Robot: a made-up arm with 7 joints. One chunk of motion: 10 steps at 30 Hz.
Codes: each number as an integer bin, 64 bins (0 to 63) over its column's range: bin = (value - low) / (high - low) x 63, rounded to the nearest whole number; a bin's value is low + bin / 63 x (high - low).
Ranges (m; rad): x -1..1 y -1..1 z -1..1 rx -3.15..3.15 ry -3.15..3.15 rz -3.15..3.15
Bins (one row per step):
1: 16 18 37 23 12 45
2: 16 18 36 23 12 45
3: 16 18 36 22 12 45
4: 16 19 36 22 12 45
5: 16 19 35 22 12 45
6: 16 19 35 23 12 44
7: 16 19 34 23 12 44
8: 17 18 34 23 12 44
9: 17 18 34 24 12 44
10: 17 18 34 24 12 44
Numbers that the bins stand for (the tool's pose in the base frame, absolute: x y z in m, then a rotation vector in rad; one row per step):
1: -0.4921 -0.4286 0.1746 -0.8500 -1.9500 1.3500
2: -0.4921 -0.4286 0.1429 -0.8500 -1.9500 1.3500
3: -0.4921 -0.4286 0.1429 -0.9500 -1.9500 1.3500
4: -0.4921 -0.3968 0.1429 -0.9500 -1.9500 1.3500
5: -0.4921 -0.3968 0.1111 -0.9500 -1.9500 1.3500
6: -0.4921 -0.3968 0.1111 -0.8500 -1.9500 1.2500
7: -0.4921 -0.3968 0.0794 -0.8500 -1.9500 1.2500
8: -0.4603 -0.4286 0.0794 -0.8500 -1.9500 1.2500
9: -0.4603 -0.4286 0.0794 -0.7500 -1.9500 1.2500
10: -0.4603 -0.4286 0.0794 -0.7500 -1.9500 1.2500

